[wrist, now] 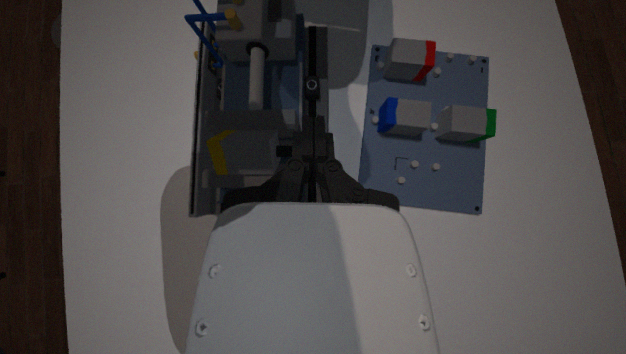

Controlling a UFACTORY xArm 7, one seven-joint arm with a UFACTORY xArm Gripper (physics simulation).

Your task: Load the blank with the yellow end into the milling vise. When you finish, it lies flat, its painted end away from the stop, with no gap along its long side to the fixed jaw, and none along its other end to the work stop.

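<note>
The blank with the yellow end [245, 151] lies flat in the milling vise, its yellow end to the left. The grey jaw on the screw side [240, 120] runs along its upper long side. The other jaw [246, 181] is along its lower long side, partly hidden by the gripper; a thin dark line shows there, and I cannot tell whether it is a gap. The work stop's dark tip [284, 151] is at the blank's right end; contact is unclear. My gripper [312, 128] is shut and empty, just right of the blank in view, over the vise's right side, hiding part of the stop.
A blue-grey board [425, 192] at the right bears a red-ended blank [407, 57], a blue-ended blank [412, 116], a green-ended blank [462, 121] and several pegs. A blue handle [205, 18] and the vise's screw rod [256, 77] are at the upper left. The white table [120, 150] surrounds them.
</note>
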